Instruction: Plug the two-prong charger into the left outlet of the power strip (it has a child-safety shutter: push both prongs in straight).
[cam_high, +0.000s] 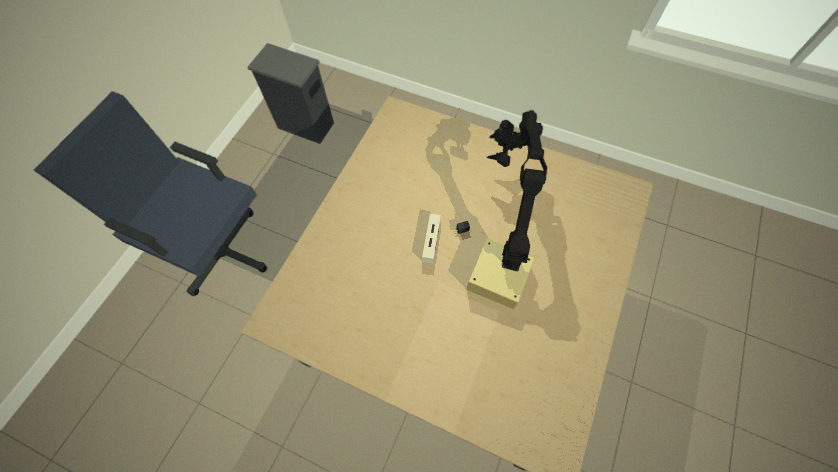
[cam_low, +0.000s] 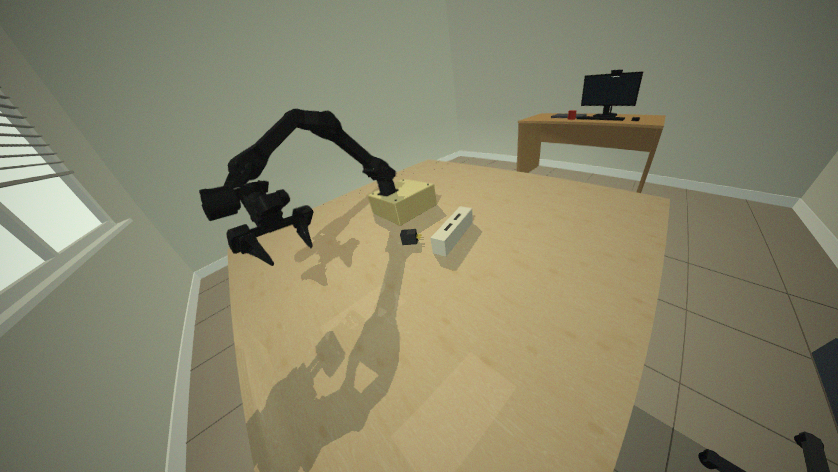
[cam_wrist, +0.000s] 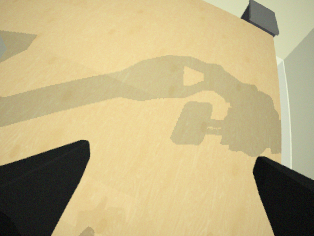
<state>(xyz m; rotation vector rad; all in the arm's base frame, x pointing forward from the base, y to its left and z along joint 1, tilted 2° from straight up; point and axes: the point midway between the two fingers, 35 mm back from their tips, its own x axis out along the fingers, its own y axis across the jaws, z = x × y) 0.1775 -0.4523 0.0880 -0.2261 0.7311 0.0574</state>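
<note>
Now: the two-prong charger 3 cm ahead of my gripper tip, 33 cm to the left of it and 14 cm below it.
</note>
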